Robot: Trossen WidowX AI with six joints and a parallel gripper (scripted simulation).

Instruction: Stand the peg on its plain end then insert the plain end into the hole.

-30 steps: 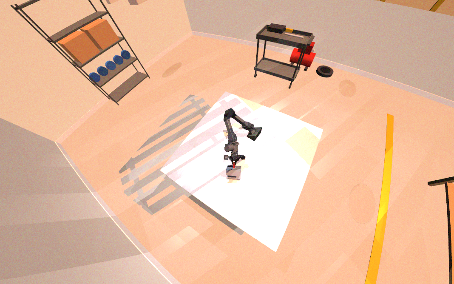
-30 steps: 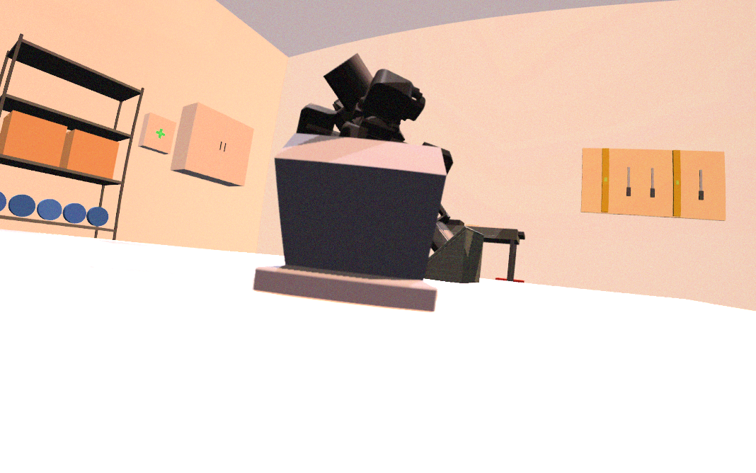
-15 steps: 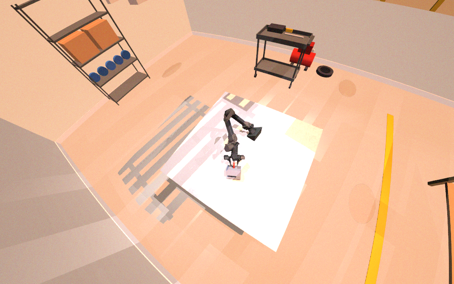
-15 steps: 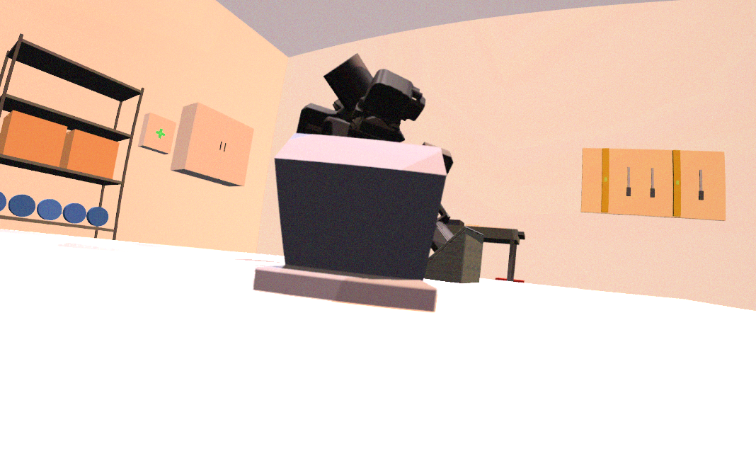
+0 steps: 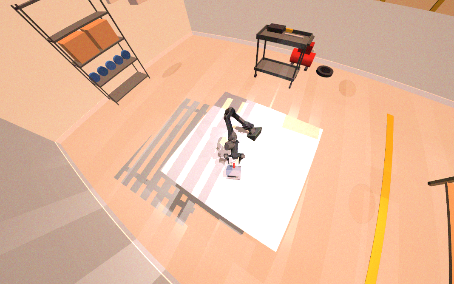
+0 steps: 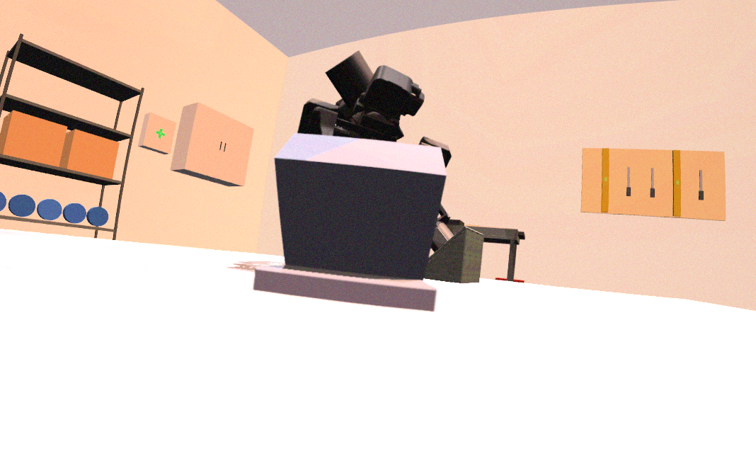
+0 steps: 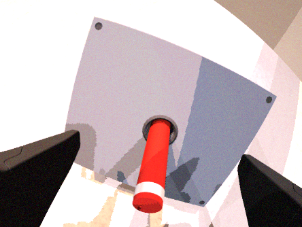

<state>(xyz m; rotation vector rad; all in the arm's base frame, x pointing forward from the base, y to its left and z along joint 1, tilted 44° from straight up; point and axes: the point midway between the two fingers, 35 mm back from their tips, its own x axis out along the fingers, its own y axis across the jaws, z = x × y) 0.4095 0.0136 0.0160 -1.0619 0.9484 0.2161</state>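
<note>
My gripper tip is now 1 cm past the red peg and 1 cm above it. Round my gripper tip: grey sloped panel: 4 cm below, 4 cm ahead, 2 cm to the left.
</note>
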